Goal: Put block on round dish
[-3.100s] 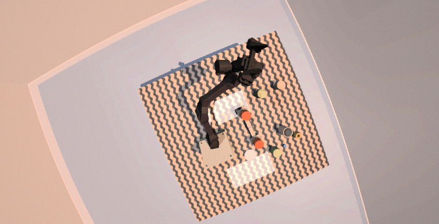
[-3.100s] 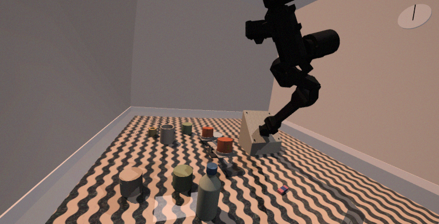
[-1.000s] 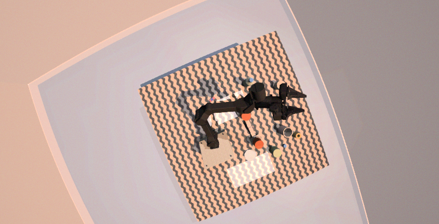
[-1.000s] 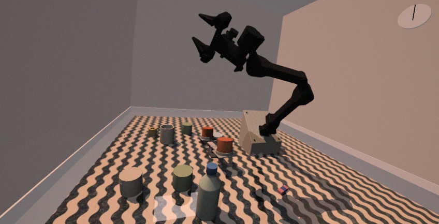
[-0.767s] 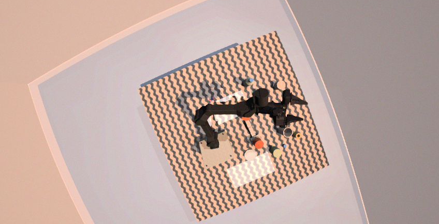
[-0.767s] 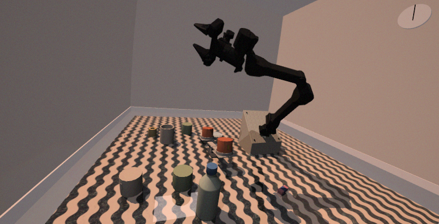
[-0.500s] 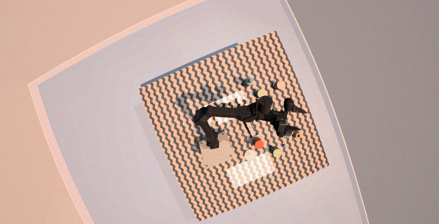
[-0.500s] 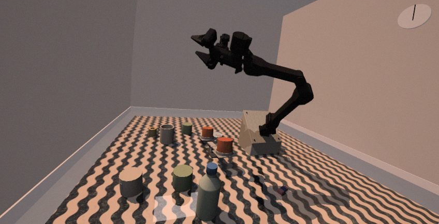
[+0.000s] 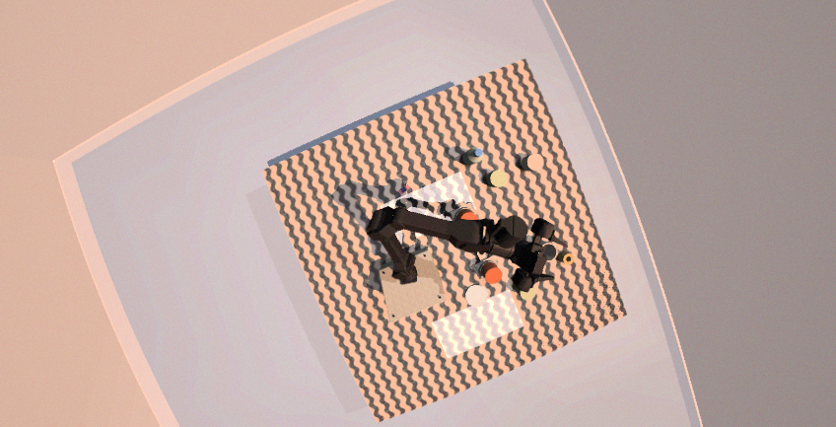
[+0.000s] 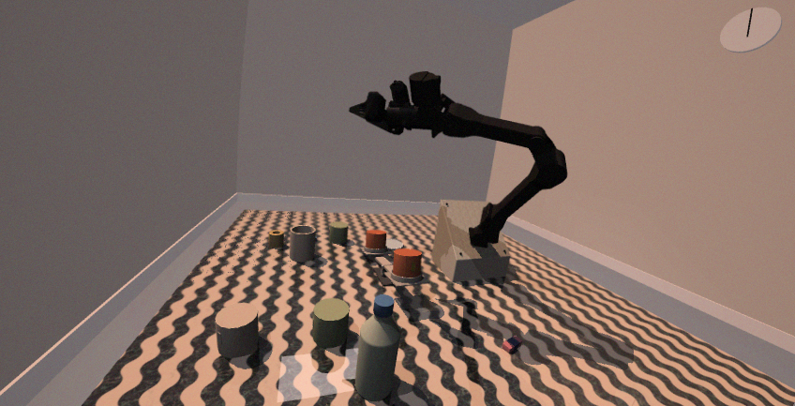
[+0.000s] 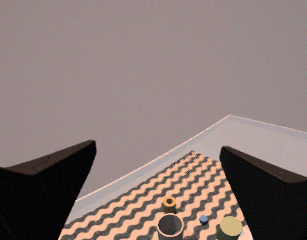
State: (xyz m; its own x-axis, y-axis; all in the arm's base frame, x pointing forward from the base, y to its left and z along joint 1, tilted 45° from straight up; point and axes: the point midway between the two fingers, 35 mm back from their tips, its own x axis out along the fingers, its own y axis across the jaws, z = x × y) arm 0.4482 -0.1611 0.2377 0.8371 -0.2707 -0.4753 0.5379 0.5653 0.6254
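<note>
Right now the pale green block is 430 mm below my gripper tip, 130 mm to the right of it and 110 mm behind it. Also, from my gripper tip: grey mug 420 mm below, 140 mm ahead, 110 mm to the right; then bottle 360 mm to the left, 350 mm below, 60 mm behind; then yellow ring 440 mm below, 240 mm ahead, 180 mm to the right.
</note>
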